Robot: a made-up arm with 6 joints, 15 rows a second.
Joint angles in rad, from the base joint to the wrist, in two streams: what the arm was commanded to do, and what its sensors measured. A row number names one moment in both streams.
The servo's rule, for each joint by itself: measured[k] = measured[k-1] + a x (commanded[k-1-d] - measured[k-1]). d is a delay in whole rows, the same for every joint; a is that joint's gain. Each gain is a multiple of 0.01, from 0.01 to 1. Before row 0 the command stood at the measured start. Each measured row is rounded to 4 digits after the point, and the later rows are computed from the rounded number. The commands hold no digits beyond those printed.
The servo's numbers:
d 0
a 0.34 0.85 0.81 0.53 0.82 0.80
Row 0, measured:
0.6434 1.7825 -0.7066 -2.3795 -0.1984 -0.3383
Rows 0 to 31, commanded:
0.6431 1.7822 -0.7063 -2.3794 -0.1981 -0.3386
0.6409 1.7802 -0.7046 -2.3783 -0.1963 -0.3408
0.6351 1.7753 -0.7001 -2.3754 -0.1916 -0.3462
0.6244 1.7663 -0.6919 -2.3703 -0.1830 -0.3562
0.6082 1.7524 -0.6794 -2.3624 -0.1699 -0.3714
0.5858 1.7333 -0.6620 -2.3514 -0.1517 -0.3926
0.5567 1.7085 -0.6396 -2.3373 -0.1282 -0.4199
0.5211 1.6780 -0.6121 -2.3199 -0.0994 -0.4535
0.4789 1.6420 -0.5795 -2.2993 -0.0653 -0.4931
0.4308 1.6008 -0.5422 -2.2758 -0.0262 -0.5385
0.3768 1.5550 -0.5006 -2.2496 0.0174 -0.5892
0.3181 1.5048 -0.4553 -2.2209 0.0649 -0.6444
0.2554 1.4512 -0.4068 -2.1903 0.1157 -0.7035
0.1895 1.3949 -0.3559 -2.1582 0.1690 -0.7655
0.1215 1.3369 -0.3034 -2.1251 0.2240 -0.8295
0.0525 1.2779 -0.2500 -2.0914 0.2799 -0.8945
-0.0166 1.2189 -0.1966 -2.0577 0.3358 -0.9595
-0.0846 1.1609 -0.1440 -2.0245 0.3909 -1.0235
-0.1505 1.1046 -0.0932 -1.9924 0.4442 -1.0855
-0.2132 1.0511 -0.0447 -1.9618 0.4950 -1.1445
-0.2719 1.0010 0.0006 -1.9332 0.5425 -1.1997
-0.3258 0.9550 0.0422 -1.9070 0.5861 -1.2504
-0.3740 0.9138 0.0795 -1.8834 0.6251 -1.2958
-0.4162 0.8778 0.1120 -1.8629 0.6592 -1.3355
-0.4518 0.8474 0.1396 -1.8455 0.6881 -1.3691
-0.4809 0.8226 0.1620 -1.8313 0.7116 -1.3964
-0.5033 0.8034 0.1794 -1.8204 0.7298 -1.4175
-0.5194 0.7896 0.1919 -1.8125 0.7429 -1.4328
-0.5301 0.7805 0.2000 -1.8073 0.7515 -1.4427
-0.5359 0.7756 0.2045 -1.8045 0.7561 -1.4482
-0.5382 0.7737 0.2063 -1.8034 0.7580 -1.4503
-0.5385 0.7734 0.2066 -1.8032 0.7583 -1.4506
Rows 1 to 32, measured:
0.6433 1.7822 -0.7064 -2.3794 -0.1982 -0.3385
0.6425 1.7805 -0.7049 -2.3788 -0.1966 -0.3403
0.6400 1.7761 -0.7010 -2.3770 -0.1925 -0.3450
0.6347 1.7678 -0.6936 -2.3734 -0.1847 -0.3540
0.6257 1.7547 -0.6821 -2.3676 -0.1726 -0.3679
0.6121 1.7365 -0.6658 -2.3590 -0.1555 -0.3877
0.5933 1.7127 -0.6446 -2.3475 -0.1331 -0.4135
0.5688 1.6832 -0.6183 -2.3329 -0.1055 -0.4455
0.5382 1.6482 -0.5869 -2.3151 -0.0725 -0.4836
0.5017 1.6079 -0.5507 -2.2943 -0.0345 -0.5275
0.4592 1.5629 -0.5101 -2.2706 0.0081 -0.5769
0.4112 1.5135 -0.4657 -2.2443 0.0547 -0.6309
0.3582 1.4605 -0.4180 -2.2157 0.1047 -0.6890
0.3008 1.4047 -0.3677 -2.1852 0.1574 -0.7502
0.2398 1.3471 -0.3156 -2.1533 0.2120 -0.8136
0.1761 1.2883 -0.2625 -2.1205 0.2677 -0.8783
0.1106 1.2293 -0.2091 -2.0872 0.3235 -0.9433
0.0442 1.1712 -0.1564 -2.0540 0.3788 -1.0075
-0.0220 1.1146 -0.1052 -2.0214 0.4324 -1.0699
-0.0870 1.0606 -0.0562 -1.9898 0.4837 -1.1296
-0.1499 1.0099 -0.0102 -1.9598 0.5319 -1.1857
-0.2097 0.9632 0.0322 -1.9318 0.5763 -1.2375
-0.2656 0.9212 0.0705 -1.9061 0.6163 -1.2841
-0.3168 0.8843 0.1041 -1.8832 0.6515 -1.3252
-0.3627 0.8529 0.1329 -1.8632 0.6815 -1.3603
-0.4029 0.8271 0.1565 -1.8463 0.7062 -1.3892
-0.4370 0.8070 0.1750 -1.8326 0.7256 -1.4118
-0.4650 0.7922 0.1887 -1.8219 0.7398 -1.4286
-0.4871 0.7823 0.1979 -1.8142 0.7494 -1.4399
-0.5037 0.7766 0.2032 -1.8091 0.7549 -1.4465
-0.5154 0.7741 0.2057 -1.8061 0.7574 -1.4495
-0.5233 0.7735 0.2064 -1.8046 0.7581 -1.4504

